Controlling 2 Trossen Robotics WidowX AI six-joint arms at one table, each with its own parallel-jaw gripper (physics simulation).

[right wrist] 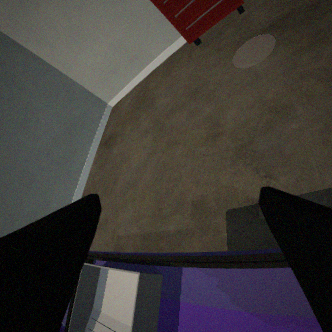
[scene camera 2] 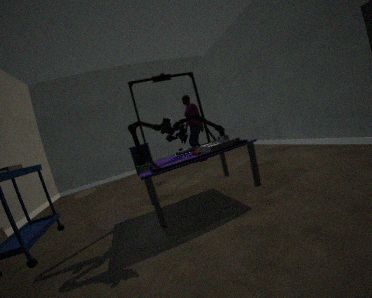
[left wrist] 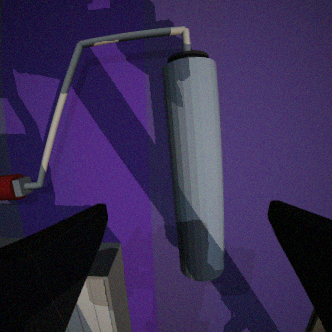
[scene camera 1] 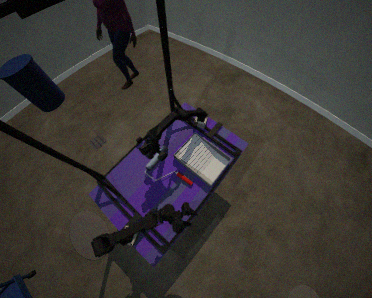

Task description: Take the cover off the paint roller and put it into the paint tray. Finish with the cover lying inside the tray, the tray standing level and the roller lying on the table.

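Places are measured from the left arm's base along level axes (x ahead, y right, z down), in centimetres.
Where they show: left gripper, between the fingertips: (scene camera 2: 183, 143) (left wrist: 187, 210) (scene camera 1: 156, 155); right gripper, between the fingertips: (right wrist: 179, 198) (scene camera 2: 180, 133) (scene camera 1: 194, 219); left arm's base, origin of its link: (scene camera 2: 222, 135) (scene camera 1: 201, 118); right arm's base, origin of its link: (scene camera 2: 141, 164).
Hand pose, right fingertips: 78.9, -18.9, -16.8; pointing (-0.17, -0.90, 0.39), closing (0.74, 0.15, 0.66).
Observation:
Each offset is from my right fingertips to the top centre of the thing, as dx, dy, dz. "spot": to the spot under its first point. Level surfaces: height alone.
The paint roller lies on the table, with its red handle {spot: -25.1, +15.3, +22.4} (scene camera 1: 184, 178) (left wrist: 10, 187) beside the paint tray. Its grey-white cover {spot: -28.0, +43.4, +20.3} (scene camera 1: 152, 162) (left wrist: 197, 150) is on the roller, at the end of the bent wire frame {spot: -17.4, +39.8, +22.9} (left wrist: 115, 39). The pale paint tray {-45.6, +7.3, +19.1} (scene camera 1: 217, 168) (left wrist: 117, 295) (right wrist: 120, 295) stands level on the table and no cover lies in it. My left gripper (scene camera 1: 157, 153) (left wrist: 187, 210) is open above the cover; in the left wrist view the cover's lower part shows between the fingertips. My right gripper (scene camera 1: 189, 217) (right wrist: 179, 198) is open and empty, raised near the table edge, away from the roller.
Dark frame posts (scene camera 1: 166, 55) rise at the table {dz +25.6} (scene camera 2: 175, 160), with rails along both its ends. A person (scene camera 1: 120, 37) (scene camera 2: 192, 115) stands beyond the table. A blue bin (scene camera 1: 32, 82) and a blue cart (scene camera 2: 30, 235) stand on the floor.

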